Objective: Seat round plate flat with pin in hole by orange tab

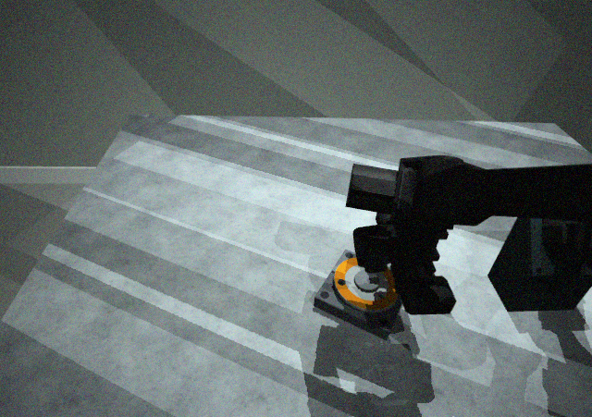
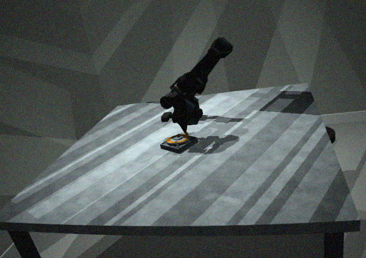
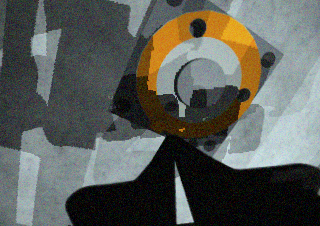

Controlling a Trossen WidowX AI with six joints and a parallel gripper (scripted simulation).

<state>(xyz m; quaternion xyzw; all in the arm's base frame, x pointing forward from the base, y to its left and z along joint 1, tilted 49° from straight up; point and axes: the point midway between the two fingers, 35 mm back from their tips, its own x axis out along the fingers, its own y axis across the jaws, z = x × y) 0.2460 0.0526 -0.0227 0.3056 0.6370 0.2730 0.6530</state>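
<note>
Now: the round plate 30 mm ahead of my gripper tip, 10 mm to the right of it and 10 mm below it.
</note>
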